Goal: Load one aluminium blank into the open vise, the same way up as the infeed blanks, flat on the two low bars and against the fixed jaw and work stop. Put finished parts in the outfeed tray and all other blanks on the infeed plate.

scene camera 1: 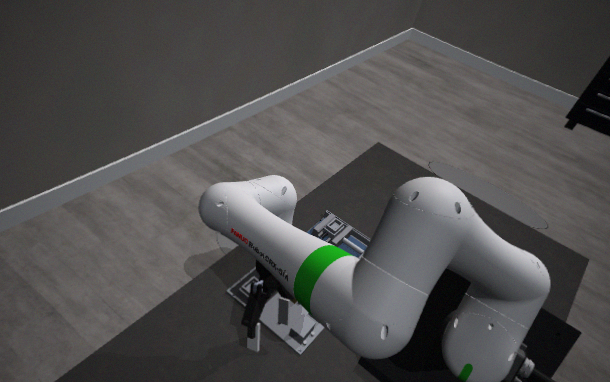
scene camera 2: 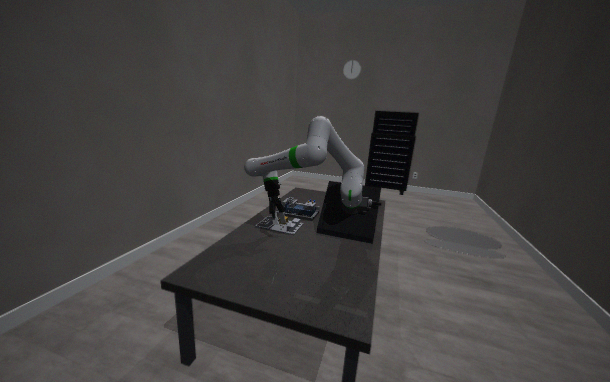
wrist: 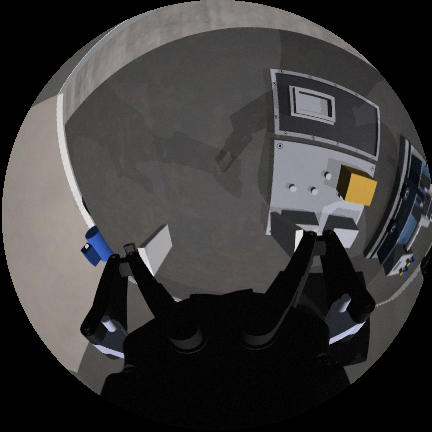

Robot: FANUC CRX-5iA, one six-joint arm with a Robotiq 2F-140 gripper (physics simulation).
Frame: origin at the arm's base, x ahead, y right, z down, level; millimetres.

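Seen in the pictures: gripper, between the fingertips: (scene camera 1: 269,335) (scene camera 2: 279,223) (wrist: 219,229); arm's base, origin of its link: (scene camera 2: 352,204).
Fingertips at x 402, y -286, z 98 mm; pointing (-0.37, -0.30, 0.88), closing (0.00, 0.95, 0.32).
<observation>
Pixels of each thing's top centre, then the offset from my fingertips to it. Level surfaces: height alone.
- infeed plate, centre of its top: (wrist: 324,200) (scene camera 1: 297,312) (scene camera 2: 287,226) dz +82, dx +7, dy +156 mm
- second grey blank, centre of its top: (wrist: 342,238) dz +46, dx -41, dy +200 mm
- gold-yellow block, centre of its top: (wrist: 361,190) dz +46, dx +51, dy +202 mm
- blue-grey vise, centre of its top: (scene camera 1: 350,237) (scene camera 2: 298,201) dz -9, dx +21, dy +433 mm
- dark table, height of its surface: dz +90 mm
My gripper (scene camera 1: 268,324) (scene camera 2: 278,219) (wrist: 219,229) is open and empty, pointing down near the infeed plate (scene camera 1: 271,311) (wrist: 300,157). In the wrist view its right fingertip overlaps the plate's lower edge and partly covers one grey blank (wrist: 301,218); the left fingertip is over the table. A second grey blank (wrist: 345,231) is beside the first. A gold-yellow block (wrist: 360,188) is on the plate near several short pins. The dark outfeed tray (wrist: 350,131) has a light rim and a raised square frame. The blue-grey vise (scene camera 1: 356,243) (scene camera 2: 300,208) (wrist: 407,231) is partly hidden by my arm in scene view 1; its seat cannot be read.
My arm's black base plate (scene camera 2: 345,233) is on the dark table (scene camera 2: 280,270), right of the vise in scene view 2. A black slatted panel (scene camera 2: 392,150) is behind the arm. A blue cylinder (wrist: 100,243) shows near the left finger in the wrist view.
</observation>
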